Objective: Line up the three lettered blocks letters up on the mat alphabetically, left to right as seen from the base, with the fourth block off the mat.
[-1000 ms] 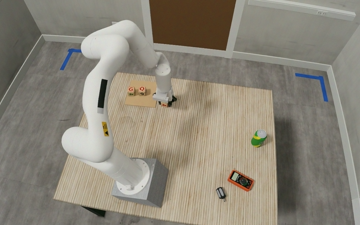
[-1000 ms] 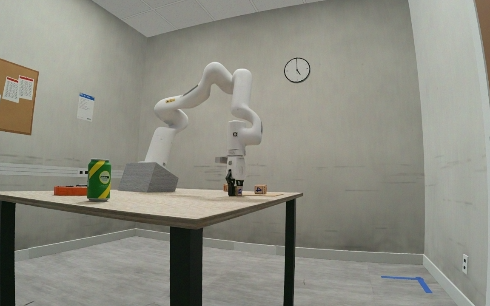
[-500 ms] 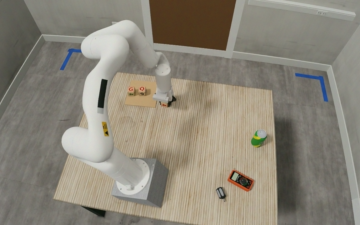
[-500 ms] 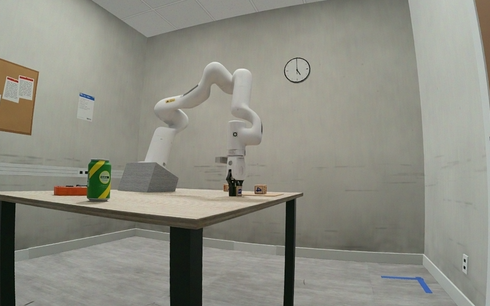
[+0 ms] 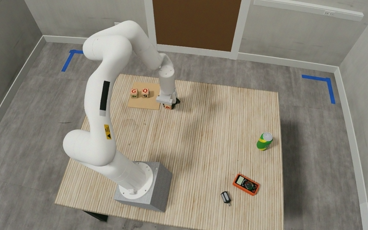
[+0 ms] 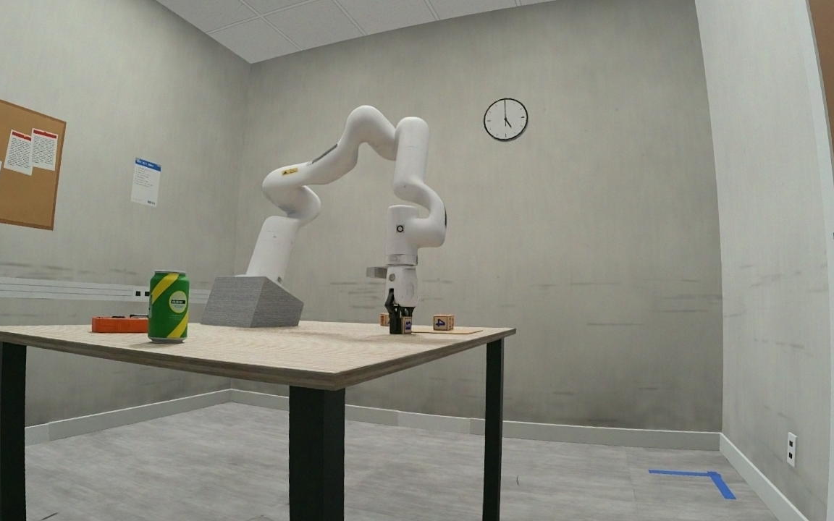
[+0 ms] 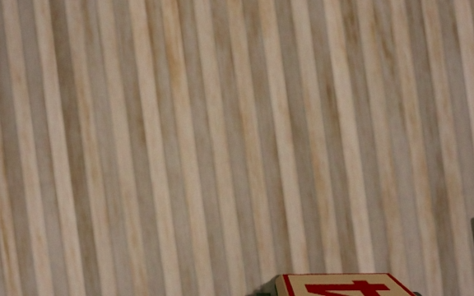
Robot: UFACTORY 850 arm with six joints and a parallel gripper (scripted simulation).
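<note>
Now: hand 9 cm short of the Q block, 15 cm to the right of it and 1 cm below it. From my hand the other things lie so: G block 9 cm ahead, 22 cm to the left, 1 cm above; then tan mat 9 cm ahead, 15 cm to the left, 2 cm below; then X block right at my hand.
</note>
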